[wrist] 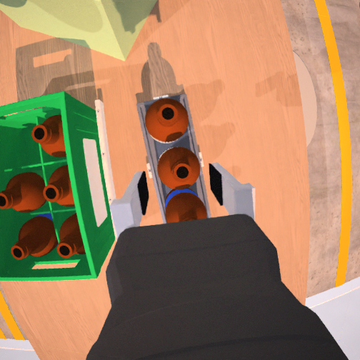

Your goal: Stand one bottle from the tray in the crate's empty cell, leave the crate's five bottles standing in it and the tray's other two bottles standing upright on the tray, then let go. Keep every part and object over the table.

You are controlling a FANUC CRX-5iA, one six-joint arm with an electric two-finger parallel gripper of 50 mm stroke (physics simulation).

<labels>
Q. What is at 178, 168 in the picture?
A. A white-banded bottle.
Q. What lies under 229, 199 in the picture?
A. My gripper.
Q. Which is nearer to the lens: the white-banded bottle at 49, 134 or the blue-banded bottle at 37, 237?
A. The white-banded bottle.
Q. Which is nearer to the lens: the blue-banded bottle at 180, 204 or the white-banded bottle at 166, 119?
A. The white-banded bottle.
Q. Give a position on a white rail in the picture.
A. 100, 119
</labels>
